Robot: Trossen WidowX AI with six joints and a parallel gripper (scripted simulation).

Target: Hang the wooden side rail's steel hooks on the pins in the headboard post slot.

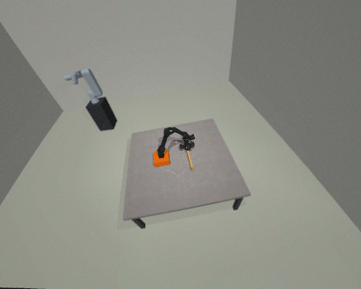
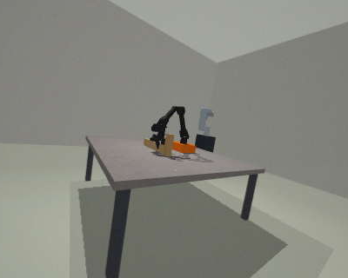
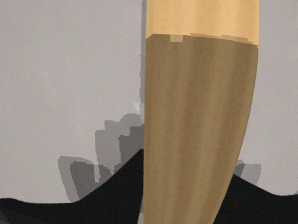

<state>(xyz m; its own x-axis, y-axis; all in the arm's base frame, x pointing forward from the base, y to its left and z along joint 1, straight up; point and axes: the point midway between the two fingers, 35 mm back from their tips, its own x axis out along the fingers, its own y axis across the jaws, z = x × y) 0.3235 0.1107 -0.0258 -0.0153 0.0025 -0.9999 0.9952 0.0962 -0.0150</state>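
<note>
My gripper tip is now 10 mm past the upright headboard post, 140 mm to the right of it and 60 mm below it.
</note>
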